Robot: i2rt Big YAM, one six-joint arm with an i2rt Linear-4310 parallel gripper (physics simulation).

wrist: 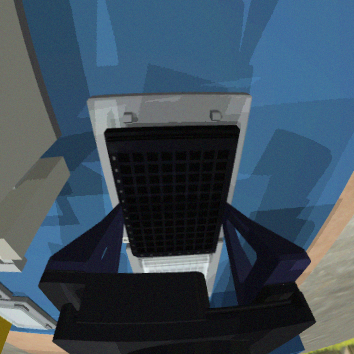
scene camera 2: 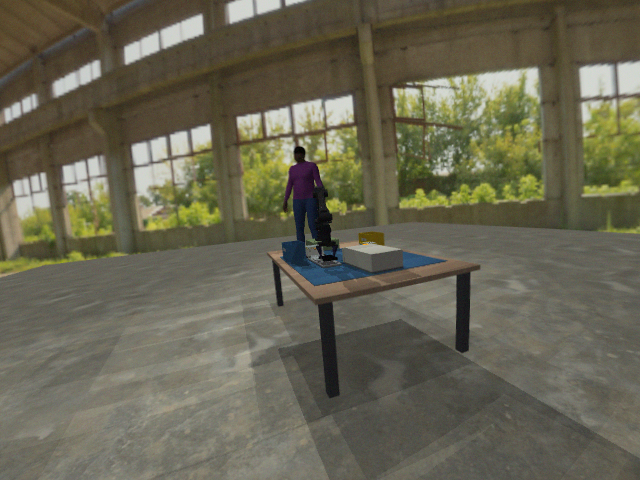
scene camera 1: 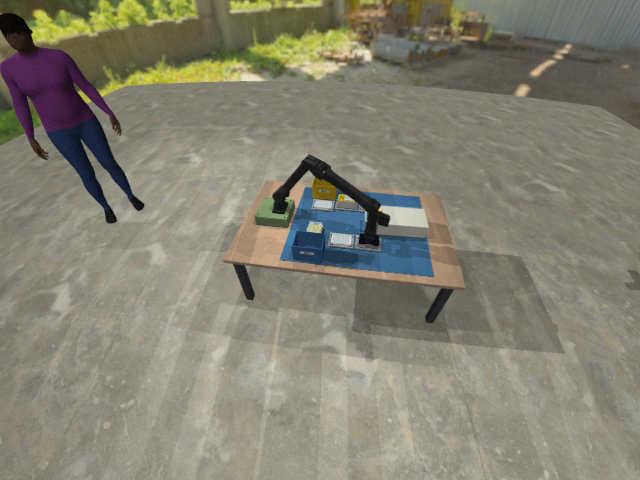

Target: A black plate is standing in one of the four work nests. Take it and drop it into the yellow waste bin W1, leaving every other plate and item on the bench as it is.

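The black plate is a dark gridded rectangle. My gripper is shut on its two long sides. The plate is held roughly level, a little above its grey work nest, whose far rim and two small pegs show past the plate's far edge. The yellow waste bin W1 stands at the back of the bench, near the arm's base. The inside of the bin is too small to make out.
A nest with a white plate adjoins the black plate's nest. More nests lie near the yellow bin. A white block stands beside the gripper. A blue bin and a pale yellow item are nearer the base.
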